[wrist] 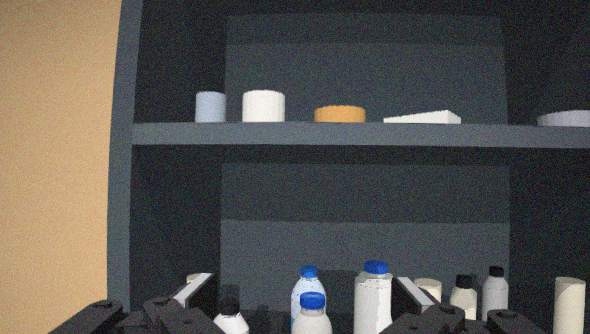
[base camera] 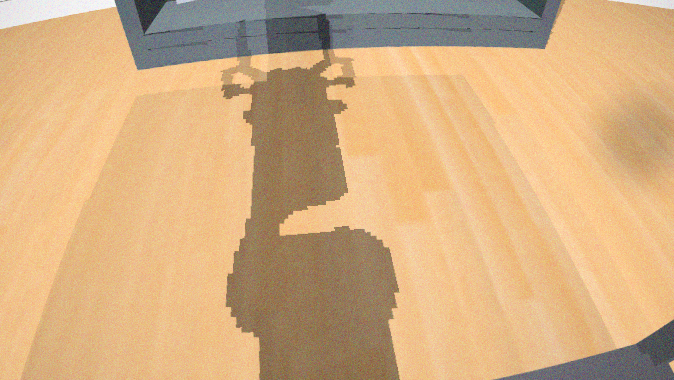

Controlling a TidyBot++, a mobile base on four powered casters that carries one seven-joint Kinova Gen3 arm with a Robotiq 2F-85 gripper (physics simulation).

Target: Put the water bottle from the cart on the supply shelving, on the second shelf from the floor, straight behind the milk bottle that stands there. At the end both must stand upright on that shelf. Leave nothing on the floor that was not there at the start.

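Places are measured from the arm's base along level axes (x back, y left, z down), in millimetres.
Pixels of known places: gripper, fingertip midpoint: [wrist: 303, 295].
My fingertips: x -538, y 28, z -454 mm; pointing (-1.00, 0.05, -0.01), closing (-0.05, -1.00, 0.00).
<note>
Ahead of a thing's pixels: the offset from my fingertips to its top centre.
The milk bottle {dx -353, dy +9, dz +130 mm} [wrist: 313, 324], white with a blue cap, stands upright in the lower bay in the wrist view. The water bottle {dx -423, dy +18, dz +102 mm} [wrist: 302, 288], pale with a brighter blue cap, stands upright behind it, almost in line and slightly to the left, and is partly hidden by it. The bases of both are out of view. My gripper [wrist: 303, 295] is open and empty, outside the supply shelving [base camera: 345, 41] [wrist: 119, 175], with its fingers apart at the bottom of the wrist view. The cart does not show.
A large white bottle {dx -447, dy -109, dz +98 mm} [wrist: 372, 305] with a blue cap stands right of the milk bottle. A black-capped bottle {dx -339, dy +144, dz +142 mm} [wrist: 231, 321] stands left. More bottles and cream cylinders {dx -470, dy -513, dz +140 mm} [wrist: 569, 305] stand right. The shelf above [wrist: 350, 135] holds an orange disc {dx -429, dy -36, dz -190 mm} [wrist: 340, 114] and white items. The arm's shadow crosses the floor.
</note>
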